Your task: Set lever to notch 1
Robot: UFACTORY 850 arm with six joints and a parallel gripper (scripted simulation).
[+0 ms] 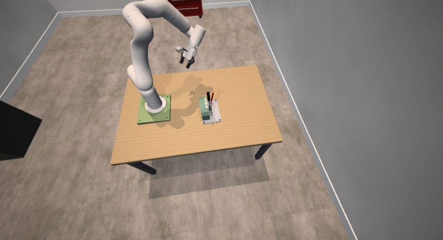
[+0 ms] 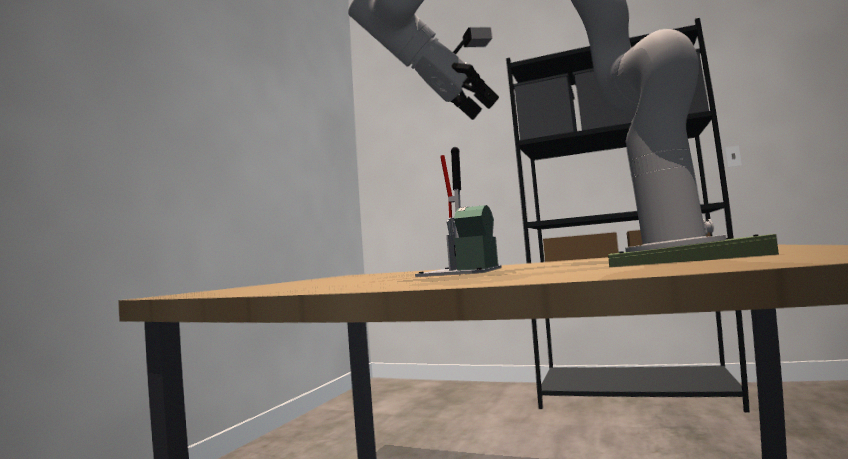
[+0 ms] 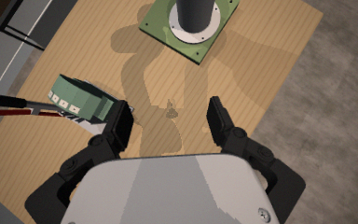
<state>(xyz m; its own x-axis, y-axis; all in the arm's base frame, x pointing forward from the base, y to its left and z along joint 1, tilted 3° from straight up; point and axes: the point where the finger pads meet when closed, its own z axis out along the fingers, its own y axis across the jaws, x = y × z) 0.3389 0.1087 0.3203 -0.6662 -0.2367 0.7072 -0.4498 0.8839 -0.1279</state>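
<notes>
My gripper is now 14 cm short of the red bar, 33 cm to the left of it and 14 cm above it.
</notes>
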